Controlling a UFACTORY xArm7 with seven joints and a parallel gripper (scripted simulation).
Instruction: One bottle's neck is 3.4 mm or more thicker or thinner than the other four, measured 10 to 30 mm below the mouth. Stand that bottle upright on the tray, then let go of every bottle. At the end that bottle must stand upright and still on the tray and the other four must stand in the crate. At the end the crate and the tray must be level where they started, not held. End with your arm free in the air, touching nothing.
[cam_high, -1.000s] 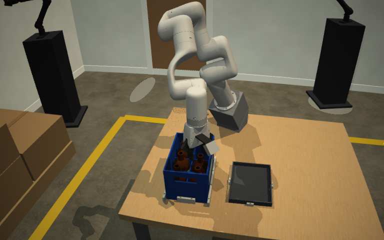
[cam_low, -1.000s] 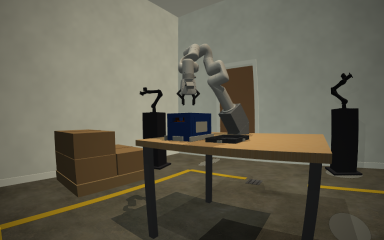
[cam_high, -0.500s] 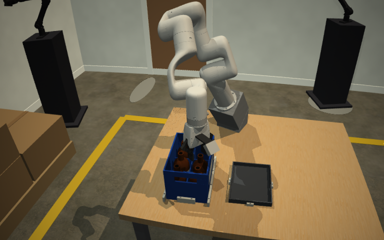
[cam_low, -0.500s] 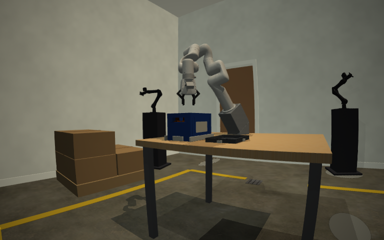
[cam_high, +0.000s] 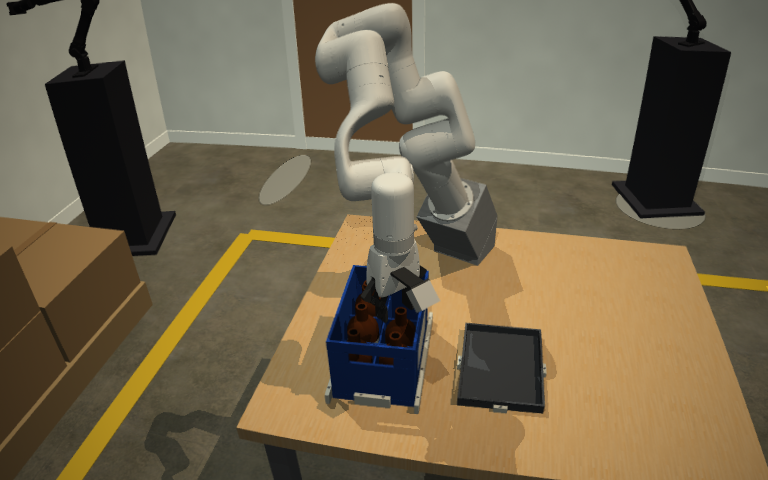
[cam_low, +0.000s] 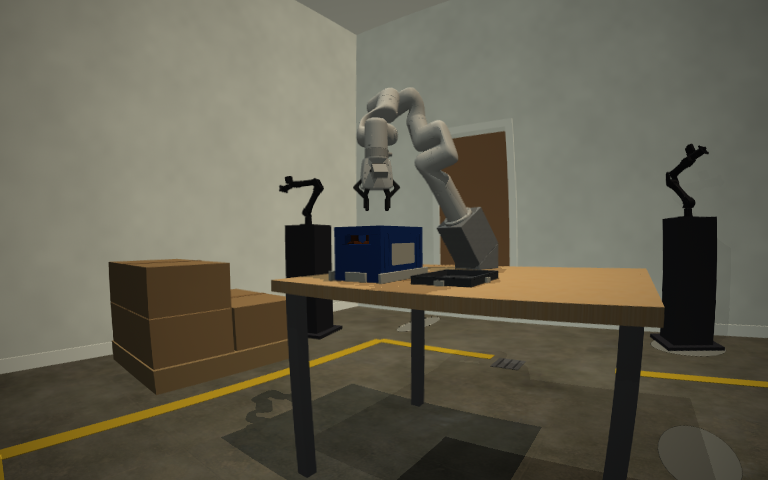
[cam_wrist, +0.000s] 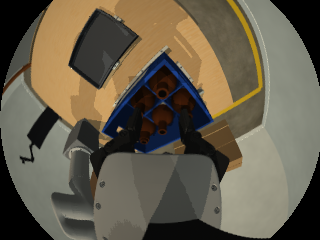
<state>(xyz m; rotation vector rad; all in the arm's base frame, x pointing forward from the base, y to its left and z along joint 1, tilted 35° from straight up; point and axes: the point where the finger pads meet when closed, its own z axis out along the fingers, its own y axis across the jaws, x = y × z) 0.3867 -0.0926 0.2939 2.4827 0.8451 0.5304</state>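
Right now my hand is 16 cm above the blue crate, 9 cm past it and 2 cm to the left of it. Also, from my hand: brown bottle (18 cm behind, 15 cm below, 5 cm to the right); glass bottle (15 cm below, 10 cm behind, 7 cm to the right); dark tray (25 cm to the left, 23 cm below, 3 cm behind).
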